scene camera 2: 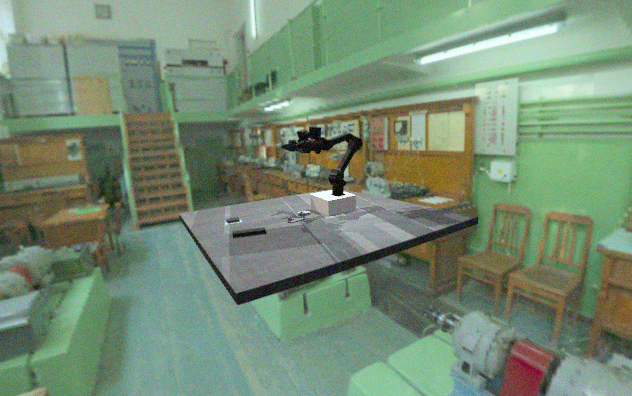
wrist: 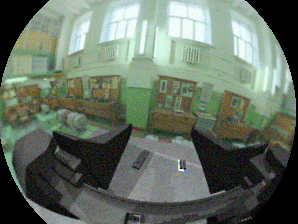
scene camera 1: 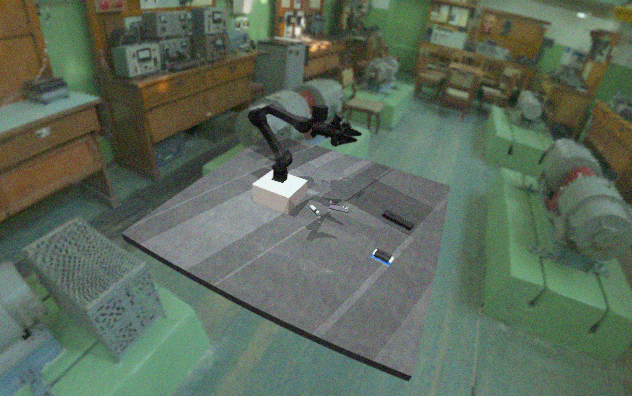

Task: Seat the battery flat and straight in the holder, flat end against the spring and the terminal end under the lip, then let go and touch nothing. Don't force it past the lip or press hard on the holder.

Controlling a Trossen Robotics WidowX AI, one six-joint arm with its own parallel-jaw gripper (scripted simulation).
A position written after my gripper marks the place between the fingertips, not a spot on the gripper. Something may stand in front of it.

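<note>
My gripper (scene camera 1: 359, 137) is open and it's holding nothing, and you'd find my gripper (wrist: 162, 129) in the wrist view as well.
</note>
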